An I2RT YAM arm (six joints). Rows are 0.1 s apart.
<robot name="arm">
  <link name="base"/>
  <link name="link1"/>
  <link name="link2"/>
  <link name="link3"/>
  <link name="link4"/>
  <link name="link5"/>
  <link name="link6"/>
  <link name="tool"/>
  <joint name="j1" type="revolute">
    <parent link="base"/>
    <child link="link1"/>
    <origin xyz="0 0 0.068" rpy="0 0 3.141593"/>
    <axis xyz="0 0 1"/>
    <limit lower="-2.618" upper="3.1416"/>
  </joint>
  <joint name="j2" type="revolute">
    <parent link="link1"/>
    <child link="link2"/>
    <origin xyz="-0.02 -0.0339 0.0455" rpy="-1.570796 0 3.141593"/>
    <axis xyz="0 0 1"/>
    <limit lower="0" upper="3.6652"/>
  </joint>
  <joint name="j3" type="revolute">
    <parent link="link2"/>
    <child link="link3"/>
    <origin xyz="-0.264 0 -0.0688" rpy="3.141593 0 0"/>
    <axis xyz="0 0 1"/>
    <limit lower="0" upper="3.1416"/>
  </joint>
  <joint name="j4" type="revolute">
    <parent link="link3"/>
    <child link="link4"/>
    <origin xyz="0.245 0.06 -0.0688" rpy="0 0 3.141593"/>
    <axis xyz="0 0 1"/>
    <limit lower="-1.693" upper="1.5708"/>
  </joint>
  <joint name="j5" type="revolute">
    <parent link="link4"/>
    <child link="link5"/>
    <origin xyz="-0.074 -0.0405 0.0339" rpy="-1.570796 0 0"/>
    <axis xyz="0 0 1"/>
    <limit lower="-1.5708" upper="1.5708"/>
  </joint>
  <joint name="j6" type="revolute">
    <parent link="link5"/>
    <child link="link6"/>
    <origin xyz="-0.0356 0 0.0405" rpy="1.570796 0 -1.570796"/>
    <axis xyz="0 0 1"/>
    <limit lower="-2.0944" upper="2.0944"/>
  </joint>
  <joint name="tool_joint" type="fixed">
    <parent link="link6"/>
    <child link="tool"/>
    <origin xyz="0 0 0" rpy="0 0 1.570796"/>
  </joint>
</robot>
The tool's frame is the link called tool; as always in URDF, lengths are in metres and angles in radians.
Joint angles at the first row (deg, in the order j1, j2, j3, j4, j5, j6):
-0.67, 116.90, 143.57, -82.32, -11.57, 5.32
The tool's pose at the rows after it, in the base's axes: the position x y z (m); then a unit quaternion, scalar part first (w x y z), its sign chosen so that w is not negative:
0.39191 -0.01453 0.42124 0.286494 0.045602 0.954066 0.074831
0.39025 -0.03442 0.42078 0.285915 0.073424 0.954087 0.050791
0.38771 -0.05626 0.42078 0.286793 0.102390 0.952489 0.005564
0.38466 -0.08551 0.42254 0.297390 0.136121 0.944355 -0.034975
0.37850 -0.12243 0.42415 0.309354 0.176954 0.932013 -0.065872
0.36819 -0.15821 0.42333 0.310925 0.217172 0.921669 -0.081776
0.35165 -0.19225 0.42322 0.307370 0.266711 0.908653 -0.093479
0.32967 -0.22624 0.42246 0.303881 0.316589 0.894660 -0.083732
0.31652 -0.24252 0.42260 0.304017 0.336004 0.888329 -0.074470
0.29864 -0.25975 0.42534 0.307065 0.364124 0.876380 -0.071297
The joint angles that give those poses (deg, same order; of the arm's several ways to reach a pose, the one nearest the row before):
-2.87, 116.95, 143.57, -83.07, -8.29, 5.10
-5.61, 116.95, 143.57, -83.37, -6.24, 5.06
-8.43, 116.92, 143.56, -83.35, -1.87, 4.40
-12.40, 116.91, 143.57, -81.85, 1.43, 3.55
-17.65, 117.01, 143.57, -79.79, 3.07, 2.83
-22.98, 117.30, 143.57, -78.87, 3.05, 2.50
-28.40, 117.29, 143.54, -78.87, 2.96, 3.31
-34.44, 117.30, 143.55, -79.51, 0.27, 4.45
-37.63, 117.21, 143.55, -79.90, -1.87, 4.43
-41.32, 116.75, 143.55, -80.18, -3.40, 4.93

